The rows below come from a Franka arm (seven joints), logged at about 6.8 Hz.
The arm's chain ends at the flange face. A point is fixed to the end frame.
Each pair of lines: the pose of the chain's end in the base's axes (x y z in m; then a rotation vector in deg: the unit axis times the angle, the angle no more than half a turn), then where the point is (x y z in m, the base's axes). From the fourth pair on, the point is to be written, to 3 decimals.
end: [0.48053 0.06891 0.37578 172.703 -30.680 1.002]
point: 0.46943 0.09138 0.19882
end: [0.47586 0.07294 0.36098 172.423 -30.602 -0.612]
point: 0.46141 0.09510 0.18422
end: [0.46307 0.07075 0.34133 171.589 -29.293 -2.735]
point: 0.44348 0.09037 0.16476
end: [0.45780 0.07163 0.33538 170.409 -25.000 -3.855]
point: 0.434 0.085 0.159
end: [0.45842 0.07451 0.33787 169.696 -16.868 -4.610]
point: 0.430 0.081 0.162
